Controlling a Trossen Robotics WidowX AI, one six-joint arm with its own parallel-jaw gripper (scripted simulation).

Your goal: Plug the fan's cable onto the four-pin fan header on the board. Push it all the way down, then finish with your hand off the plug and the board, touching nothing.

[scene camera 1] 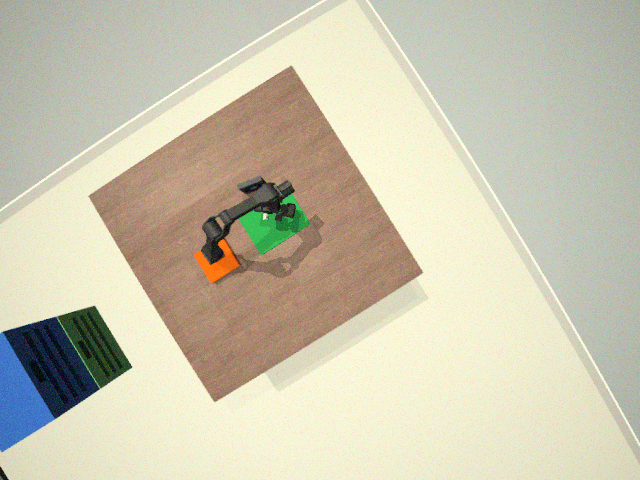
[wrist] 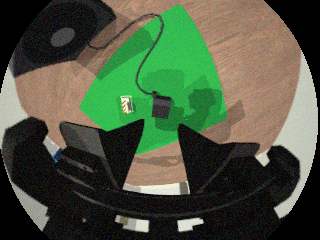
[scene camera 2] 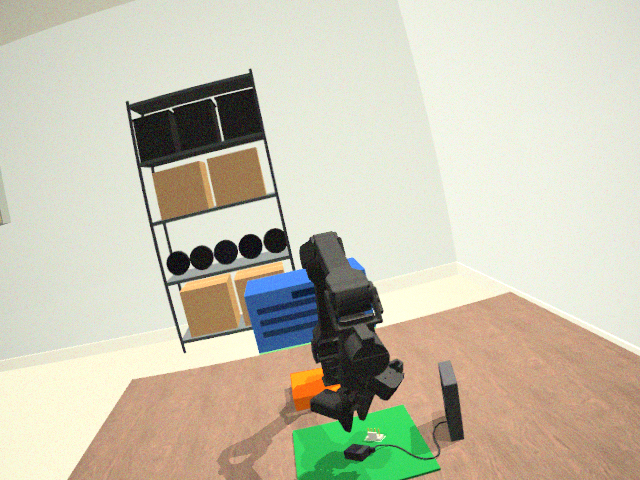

Note:
I see my gripper [scene camera 2: 355, 425], a dark fan [scene camera 2: 450, 394] and a green board [scene camera 1: 265, 234].
My gripper also shows in the wrist view [wrist: 161, 124]. The green board also shows in the wrist view [wrist: 180, 65].

